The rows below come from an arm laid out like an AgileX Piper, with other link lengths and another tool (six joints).
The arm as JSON. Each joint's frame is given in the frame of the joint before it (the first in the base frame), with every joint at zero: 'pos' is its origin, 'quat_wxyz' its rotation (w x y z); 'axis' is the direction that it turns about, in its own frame. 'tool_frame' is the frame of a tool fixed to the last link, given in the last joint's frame.
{
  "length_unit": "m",
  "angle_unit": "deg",
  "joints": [
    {
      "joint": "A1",
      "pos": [
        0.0,
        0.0,
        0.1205
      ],
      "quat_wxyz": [
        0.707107,
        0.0,
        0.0,
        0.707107
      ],
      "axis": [
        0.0,
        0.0,
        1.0
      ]
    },
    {
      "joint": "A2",
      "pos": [
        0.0,
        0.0,
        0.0
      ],
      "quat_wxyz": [
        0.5,
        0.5,
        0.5,
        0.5
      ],
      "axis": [
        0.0,
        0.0,
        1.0
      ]
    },
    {
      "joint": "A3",
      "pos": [
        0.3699,
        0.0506,
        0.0
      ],
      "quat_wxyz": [
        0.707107,
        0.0,
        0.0,
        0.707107
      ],
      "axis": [
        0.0,
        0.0,
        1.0
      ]
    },
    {
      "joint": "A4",
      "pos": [
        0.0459,
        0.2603,
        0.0
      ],
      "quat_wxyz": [
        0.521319,
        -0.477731,
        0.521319,
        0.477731
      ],
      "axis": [
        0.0,
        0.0,
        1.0
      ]
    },
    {
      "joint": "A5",
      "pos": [
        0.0,
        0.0,
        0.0
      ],
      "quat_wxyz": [
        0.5,
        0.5,
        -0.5,
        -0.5
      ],
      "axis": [
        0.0,
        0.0,
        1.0
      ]
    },
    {
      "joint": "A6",
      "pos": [
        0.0,
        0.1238,
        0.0
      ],
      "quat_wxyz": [
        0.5,
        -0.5,
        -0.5,
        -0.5
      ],
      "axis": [
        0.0,
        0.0,
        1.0
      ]
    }
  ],
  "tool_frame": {
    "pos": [
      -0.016,
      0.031,
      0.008
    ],
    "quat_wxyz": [
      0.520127,
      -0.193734,
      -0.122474,
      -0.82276
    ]
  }
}
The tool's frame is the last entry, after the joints.
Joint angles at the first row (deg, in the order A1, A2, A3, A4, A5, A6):
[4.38 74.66 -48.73 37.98 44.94 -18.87]
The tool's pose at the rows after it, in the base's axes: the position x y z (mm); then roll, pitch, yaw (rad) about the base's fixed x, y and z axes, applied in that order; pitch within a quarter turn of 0, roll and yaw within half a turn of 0:
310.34 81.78 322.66 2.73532 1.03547 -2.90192
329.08 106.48 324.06 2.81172 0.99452 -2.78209
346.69 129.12 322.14 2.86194 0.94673 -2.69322
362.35 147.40 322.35 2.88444 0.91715 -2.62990
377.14 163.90 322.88 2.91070 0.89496 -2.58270
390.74 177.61 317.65 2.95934 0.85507 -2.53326
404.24 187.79 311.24 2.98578 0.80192 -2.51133
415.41 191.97 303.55 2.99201 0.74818 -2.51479
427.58 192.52 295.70 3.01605 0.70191 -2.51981
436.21 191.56 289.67 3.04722 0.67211 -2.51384
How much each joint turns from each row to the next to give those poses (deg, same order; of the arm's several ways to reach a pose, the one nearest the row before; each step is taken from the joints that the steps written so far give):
[4.63 4.07 -4.44 -4.58 0.45 4.15]
[4.73 4.17 -5.33 -5.38 1.60 5.11]
[3.52 4.27 -5.13 -4.05 2.40 3.66]
[2.06 3.59 -4.80 -1.88 2.62 1.17]
[1.87 3.26 -4.60 -2.12 2.03 1.86]
[1.83 3.35 -3.96 -3.48 1.85 2.92]
[1.10 3.44 -4.25 -2.76 3.10 2.66]
[0.23 2.91 -3.37 -1.60 3.14 1.86]
[0.00 2.70 -3.02 -2.22 2.36 2.26]
[0.00 1.79 -1.81 -2.09 1.23 1.52]

